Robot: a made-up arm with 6 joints. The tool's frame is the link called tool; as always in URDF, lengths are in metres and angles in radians. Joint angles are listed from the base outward. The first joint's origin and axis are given. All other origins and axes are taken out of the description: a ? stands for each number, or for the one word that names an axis. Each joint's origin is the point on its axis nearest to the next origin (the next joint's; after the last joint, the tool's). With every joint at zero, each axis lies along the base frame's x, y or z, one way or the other. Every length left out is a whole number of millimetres.
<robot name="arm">
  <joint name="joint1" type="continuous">
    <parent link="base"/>
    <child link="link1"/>
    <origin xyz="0 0 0.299" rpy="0 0 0"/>
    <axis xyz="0 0 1"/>
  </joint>
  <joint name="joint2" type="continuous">
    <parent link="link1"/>
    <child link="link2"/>
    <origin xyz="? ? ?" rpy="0 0 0"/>
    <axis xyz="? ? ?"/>
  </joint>
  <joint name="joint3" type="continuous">
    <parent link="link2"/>
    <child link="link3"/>
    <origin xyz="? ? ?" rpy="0 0 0"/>
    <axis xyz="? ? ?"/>
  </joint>
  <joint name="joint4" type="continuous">
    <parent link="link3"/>
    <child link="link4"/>
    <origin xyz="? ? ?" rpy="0 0 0"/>
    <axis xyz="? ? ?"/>
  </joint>
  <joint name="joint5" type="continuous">
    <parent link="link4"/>
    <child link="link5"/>
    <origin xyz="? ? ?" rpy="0 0 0"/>
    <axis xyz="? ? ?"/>
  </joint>
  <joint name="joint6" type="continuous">
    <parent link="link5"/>
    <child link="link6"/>
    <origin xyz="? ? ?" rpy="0 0 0"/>
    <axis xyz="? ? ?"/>
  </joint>
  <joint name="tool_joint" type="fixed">
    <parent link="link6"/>
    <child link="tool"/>
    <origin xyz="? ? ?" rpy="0 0 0"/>
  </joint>
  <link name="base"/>
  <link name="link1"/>
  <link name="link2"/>
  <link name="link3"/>
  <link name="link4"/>
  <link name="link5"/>
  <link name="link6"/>
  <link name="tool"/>
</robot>
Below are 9 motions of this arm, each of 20 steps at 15 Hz.
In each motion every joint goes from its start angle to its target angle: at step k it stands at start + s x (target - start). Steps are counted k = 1, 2, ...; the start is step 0. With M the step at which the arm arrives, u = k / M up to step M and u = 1 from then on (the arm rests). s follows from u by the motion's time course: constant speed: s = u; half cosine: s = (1 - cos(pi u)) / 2; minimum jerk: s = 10 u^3 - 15 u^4 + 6 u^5.
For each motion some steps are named. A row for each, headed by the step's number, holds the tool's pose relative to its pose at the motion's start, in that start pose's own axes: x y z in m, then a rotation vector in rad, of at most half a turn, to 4 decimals.
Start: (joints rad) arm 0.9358 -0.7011 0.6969 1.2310 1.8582 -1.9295
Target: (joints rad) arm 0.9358 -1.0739 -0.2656 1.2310 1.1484 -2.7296
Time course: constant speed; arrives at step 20
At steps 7, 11, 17, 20:
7: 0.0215 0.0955 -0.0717 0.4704 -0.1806 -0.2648
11: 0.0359 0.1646 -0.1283 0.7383 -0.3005 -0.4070
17: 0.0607 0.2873 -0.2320 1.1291 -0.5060 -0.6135
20: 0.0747 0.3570 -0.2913 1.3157 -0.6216 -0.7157

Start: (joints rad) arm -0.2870 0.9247 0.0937 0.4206 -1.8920 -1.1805
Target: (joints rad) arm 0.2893 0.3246 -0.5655 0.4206 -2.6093 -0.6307
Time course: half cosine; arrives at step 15
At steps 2, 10, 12, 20:
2: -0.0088 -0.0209 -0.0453 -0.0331 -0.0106 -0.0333
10: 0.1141 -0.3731 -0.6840 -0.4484 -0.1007 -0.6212
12: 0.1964 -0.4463 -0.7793 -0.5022 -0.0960 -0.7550
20: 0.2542 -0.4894 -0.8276 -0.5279 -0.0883 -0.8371

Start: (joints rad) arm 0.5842 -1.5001 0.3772 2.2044 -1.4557 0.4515
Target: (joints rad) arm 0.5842 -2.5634 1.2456 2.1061 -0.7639 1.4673
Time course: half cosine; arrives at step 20
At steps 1, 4, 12, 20:
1: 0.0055 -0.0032 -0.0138 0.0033 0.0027 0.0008
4: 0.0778 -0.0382 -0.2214 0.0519 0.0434 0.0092
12: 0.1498 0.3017 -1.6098 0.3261 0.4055 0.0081
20: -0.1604 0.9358 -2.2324 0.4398 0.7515 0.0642

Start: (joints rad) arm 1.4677 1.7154 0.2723 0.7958 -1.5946 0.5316
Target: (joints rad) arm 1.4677 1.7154 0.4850 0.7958 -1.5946 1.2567
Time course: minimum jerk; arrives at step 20
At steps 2, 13, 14, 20:
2: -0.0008 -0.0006 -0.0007 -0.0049 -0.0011 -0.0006
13: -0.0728 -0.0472 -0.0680 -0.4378 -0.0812 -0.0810
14: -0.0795 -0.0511 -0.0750 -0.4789 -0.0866 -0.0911
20: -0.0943 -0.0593 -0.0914 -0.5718 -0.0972 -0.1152

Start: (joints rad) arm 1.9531 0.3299 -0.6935 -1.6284 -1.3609 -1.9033
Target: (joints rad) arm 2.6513 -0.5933 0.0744 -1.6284 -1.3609 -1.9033
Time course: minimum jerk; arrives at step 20
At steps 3, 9, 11, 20:
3: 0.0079 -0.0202 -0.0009 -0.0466 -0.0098 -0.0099
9: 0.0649 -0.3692 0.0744 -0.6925 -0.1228 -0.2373
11: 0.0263 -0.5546 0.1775 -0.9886 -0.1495 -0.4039
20: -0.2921 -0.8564 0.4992 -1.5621 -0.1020 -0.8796

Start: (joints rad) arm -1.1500 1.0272 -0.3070 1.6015 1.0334 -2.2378
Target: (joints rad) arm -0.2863 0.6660 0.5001 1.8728 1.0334 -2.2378
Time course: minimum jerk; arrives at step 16
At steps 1, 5, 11, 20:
1: 0.0018 0.0032 -0.0006 -0.0035 0.0008 -0.0002
5: 0.1422 0.2562 -0.0865 -0.2826 0.0715 -0.0046
11: 0.4597 0.9799 -0.8978 -1.2357 0.3313 0.1874
20: 0.4413 1.0886 -1.2097 -1.4745 0.3912 0.3102

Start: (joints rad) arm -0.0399 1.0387 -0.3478 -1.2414 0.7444 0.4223
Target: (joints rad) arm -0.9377 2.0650 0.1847 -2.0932 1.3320 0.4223
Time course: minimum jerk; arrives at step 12
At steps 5, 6, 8, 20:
5: 0.4684 -0.1233 -0.1715 0.2705 0.0542 -0.5998
6: 0.6451 -0.2178 -0.2921 0.3552 0.0956 -0.8769
8: 0.8894 -0.4157 -0.5949 0.4463 0.2203 -1.4077
20: 0.9795 -0.5357 -0.8614 0.4477 0.3607 -1.7845

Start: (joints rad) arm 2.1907 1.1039 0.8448 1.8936 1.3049 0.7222
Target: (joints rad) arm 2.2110 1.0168 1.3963 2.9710 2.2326 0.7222
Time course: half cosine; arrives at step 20
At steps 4, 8, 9, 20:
4: 0.0039 -0.0492 -0.0136 -0.0788 -0.1092 0.0212
8: 0.0121 -0.1706 -0.0359 -0.2356 -0.3914 0.1209
9: 0.0137 -0.2051 -0.0397 -0.2678 -0.4742 0.1631
20: 0.0034 -0.4248 -0.0443 -0.2380 -0.9775 0.6042

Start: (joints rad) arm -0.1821 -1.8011 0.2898 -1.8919 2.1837 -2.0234
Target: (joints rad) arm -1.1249 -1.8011 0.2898 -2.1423 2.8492 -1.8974
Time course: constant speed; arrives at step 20
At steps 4, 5, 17, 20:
4: -0.2018 0.2022 0.0351 0.0215 0.1171 -0.0056
5: -0.2468 0.2568 0.0492 0.0286 0.1459 -0.0061
17: -0.5716 0.9830 0.3662 0.1706 0.4702 0.0126
20: -0.5835 1.1680 0.4805 0.2227 0.5422 0.0239

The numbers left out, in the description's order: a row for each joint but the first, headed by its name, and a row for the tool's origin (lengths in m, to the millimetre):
joint2: xyz 0 0 0, axis 0 1 0
joint3: xyz 0 0 1.353, axis 0 -1 0
joint4: xyz 0.662 0 0, axis -1 0 0
joint5: xyz 0 -0.209 0, axis 0 -1 0
joint6: xyz 0 0 0, axis -1 0 0
tool: xyz 0 0 0

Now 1 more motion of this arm.
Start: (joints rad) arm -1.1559 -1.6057 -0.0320 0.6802 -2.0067 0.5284
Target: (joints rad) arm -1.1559 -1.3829 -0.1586 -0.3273 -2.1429 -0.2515
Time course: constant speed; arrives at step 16
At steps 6, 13, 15, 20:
6: 0.0832 -0.0232 0.1789 0.0657 0.0388 0.3494
13: 0.1898 0.0039 0.3724 0.1475 0.2319 0.7418
15: 0.2194 0.0212 0.4227 0.1686 0.3132 0.8446
20: 0.2338 0.0313 0.4470 0.1783 0.3577 0.8940

